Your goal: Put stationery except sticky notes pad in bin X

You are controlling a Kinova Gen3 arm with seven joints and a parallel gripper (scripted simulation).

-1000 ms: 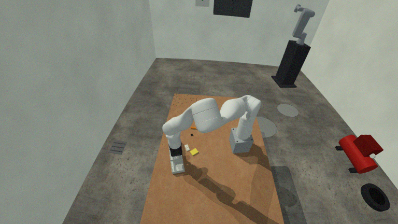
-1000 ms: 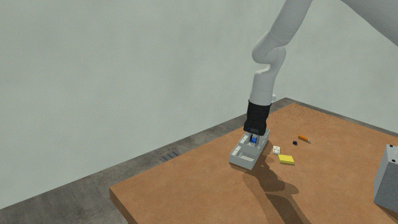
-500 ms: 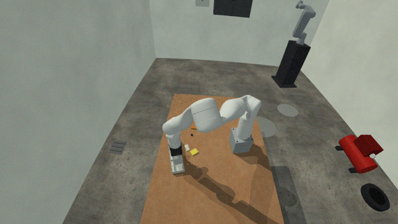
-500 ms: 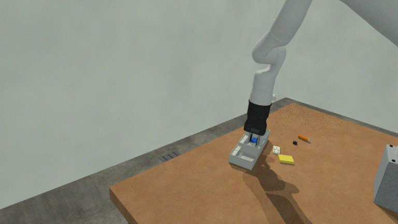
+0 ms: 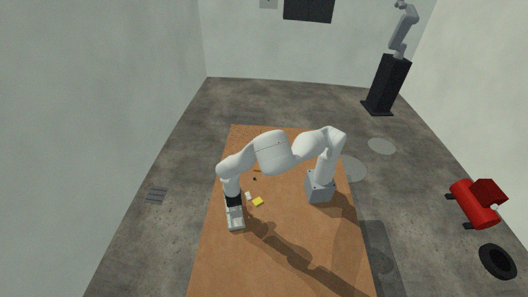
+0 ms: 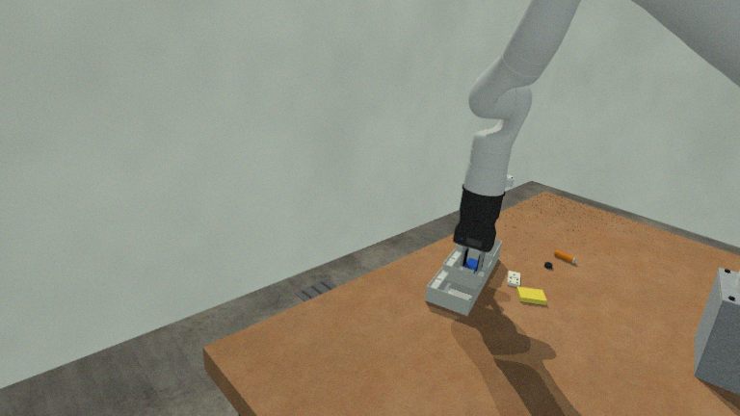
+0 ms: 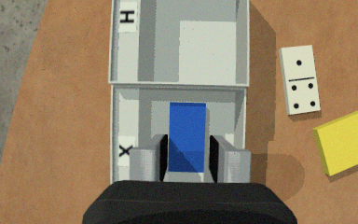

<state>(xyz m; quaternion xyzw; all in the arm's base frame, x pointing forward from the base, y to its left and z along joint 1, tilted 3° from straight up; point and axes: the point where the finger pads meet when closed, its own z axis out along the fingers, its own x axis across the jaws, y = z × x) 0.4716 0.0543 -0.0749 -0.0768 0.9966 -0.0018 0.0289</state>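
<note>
Right now the eraser is 2 cm below my hand and 1 cm to the left of it. Also, from my hand: white sharpener 3 cm below; then white domino 8 cm behind, 6 cm to the right, 4 cm below; then grey three-compartment bin 2 cm below, 1 cm ahead.
</note>
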